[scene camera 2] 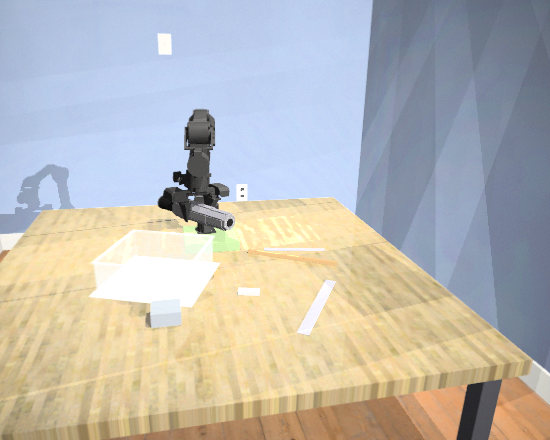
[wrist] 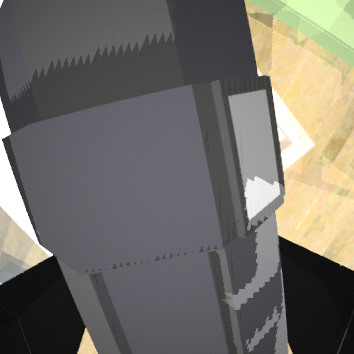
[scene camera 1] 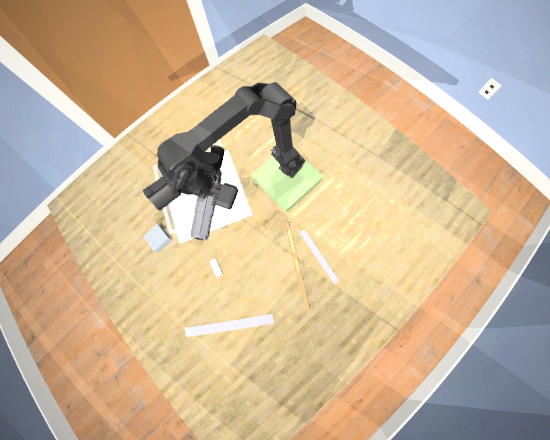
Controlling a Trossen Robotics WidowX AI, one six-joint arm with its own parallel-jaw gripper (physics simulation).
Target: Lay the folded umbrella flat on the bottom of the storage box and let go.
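Frame: origin at the arm's base, x down, y back, z left, level; millimetres.
Seen in the pictures: gripper, fingertip midpoint: [scene camera 2: 195,220] [scene camera 1: 210,196]; arm's base, origin of the base link: [scene camera 2: 205,230] [scene camera 1: 290,167].
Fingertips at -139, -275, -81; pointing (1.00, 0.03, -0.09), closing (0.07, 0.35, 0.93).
Offsets run from my fingertips to a thing's top centre, as dx, dy, dz.
The folded umbrella @[-55, +5, -1] [scene camera 1: 202,220] [scene camera 2: 210,217] [wrist: 125,175] is a thick grey faceted cylinder. My gripper [scene camera 1: 199,187] [scene camera 2: 190,202] [wrist: 179,243] is shut on it; in the wrist view the black fingers stand on either side of it. The umbrella is held above the storage box @[+75, +5, -113] [scene camera 1: 237,200] [scene camera 2: 150,280] [wrist: 300,146], a shallow box with a white bottom and clear, pale walls. In scene camera 1 its grey end reaches over the box's lower edge. The umbrella hides much of the box in the wrist view. Its exact height over the bottom is hard to tell.
The arm's base stands on a green slab [scene camera 1: 287,195] [scene camera 2: 227,243]. A grey-blue cube @[+136, -227, -122] [scene camera 1: 157,237] [scene camera 2: 166,314] sits close beside the box. A small white block @[+160, -163, +112] [scene camera 1: 216,267] [scene camera 2: 248,291], two pale strips @[+169, -278, +271] [scene camera 1: 230,325] @[+170, +92, +352] [scene camera 1: 319,256] and an orange stick @[+160, +23, +314] [scene camera 1: 298,265] lie on the table.
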